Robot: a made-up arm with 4 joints.
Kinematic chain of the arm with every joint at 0, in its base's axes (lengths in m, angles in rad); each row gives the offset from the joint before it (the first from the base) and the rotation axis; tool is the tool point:
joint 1: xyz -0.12 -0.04 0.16 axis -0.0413 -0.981 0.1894
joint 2: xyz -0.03 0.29 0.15 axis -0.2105 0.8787 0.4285
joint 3: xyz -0.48 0.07 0 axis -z
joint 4: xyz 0.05 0.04 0 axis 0.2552 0.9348 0.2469
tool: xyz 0 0.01 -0.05
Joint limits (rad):
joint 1: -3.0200..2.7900
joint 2: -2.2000..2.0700
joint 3: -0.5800..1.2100
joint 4: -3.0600..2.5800
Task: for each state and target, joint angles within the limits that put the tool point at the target. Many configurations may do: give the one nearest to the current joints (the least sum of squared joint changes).
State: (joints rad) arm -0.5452 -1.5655 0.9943 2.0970
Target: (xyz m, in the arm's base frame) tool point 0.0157 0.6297 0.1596
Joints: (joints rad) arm 0.3729 -2.1436 0.5705 1.9698
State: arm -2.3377 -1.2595 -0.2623 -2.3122
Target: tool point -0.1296 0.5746 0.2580
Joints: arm -1.3330 -1.1943 -0.1458 -2.4049
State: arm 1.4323 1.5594 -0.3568 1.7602
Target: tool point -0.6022 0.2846 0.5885
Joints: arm 0.9624 2.0700 -0.5619 2.3118
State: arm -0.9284 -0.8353 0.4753 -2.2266
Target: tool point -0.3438 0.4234 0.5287
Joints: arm -0.6450 -0.1679 -0.2833 -2.7807
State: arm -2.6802 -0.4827 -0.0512 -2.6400
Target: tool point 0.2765 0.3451 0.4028
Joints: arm -2.0197 -0.1650 0.1194 -2.6534
